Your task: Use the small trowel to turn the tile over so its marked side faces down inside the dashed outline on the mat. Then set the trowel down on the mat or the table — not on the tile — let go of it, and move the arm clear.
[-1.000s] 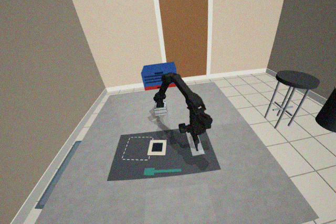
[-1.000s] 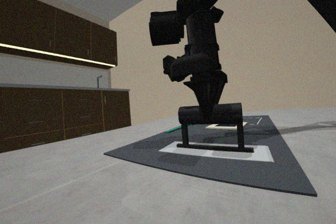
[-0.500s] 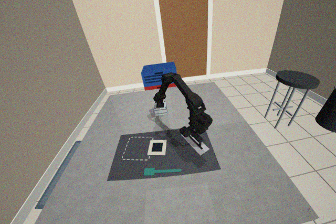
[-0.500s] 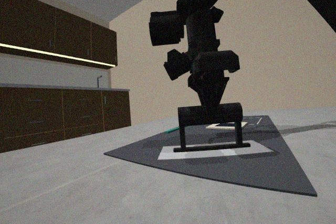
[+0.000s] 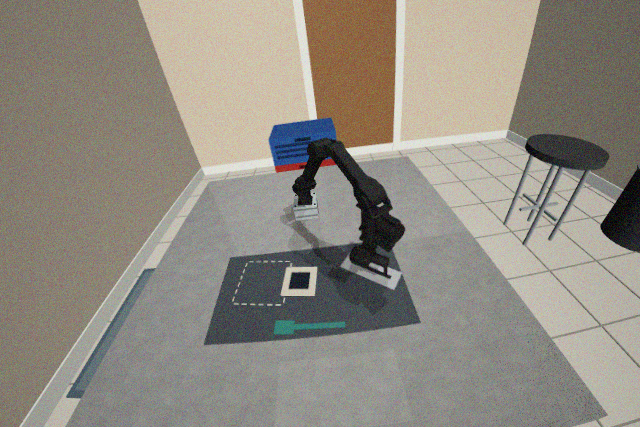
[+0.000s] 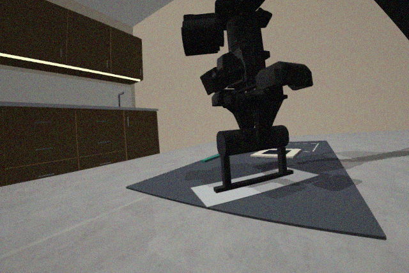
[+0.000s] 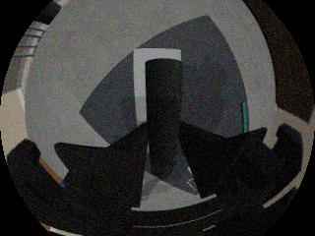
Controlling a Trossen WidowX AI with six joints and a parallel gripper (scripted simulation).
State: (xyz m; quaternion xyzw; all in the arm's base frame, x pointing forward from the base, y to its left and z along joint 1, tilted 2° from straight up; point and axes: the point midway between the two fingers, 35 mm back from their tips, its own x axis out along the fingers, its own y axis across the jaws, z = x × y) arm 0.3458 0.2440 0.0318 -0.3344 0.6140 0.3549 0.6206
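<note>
My gripper tip is 3 cm above the grey plate tool, 2 cm to the left of it and 1 cm past it. Round my gripper tip: dark mat 21 cm to the right, 8 cm below, 5 cm ahead; teal trowel 23 cm to the right, 19 cm ahead, 6 cm below; cream tile 25 cm to the right, 6 cm below, 3 cm ahead.
</note>
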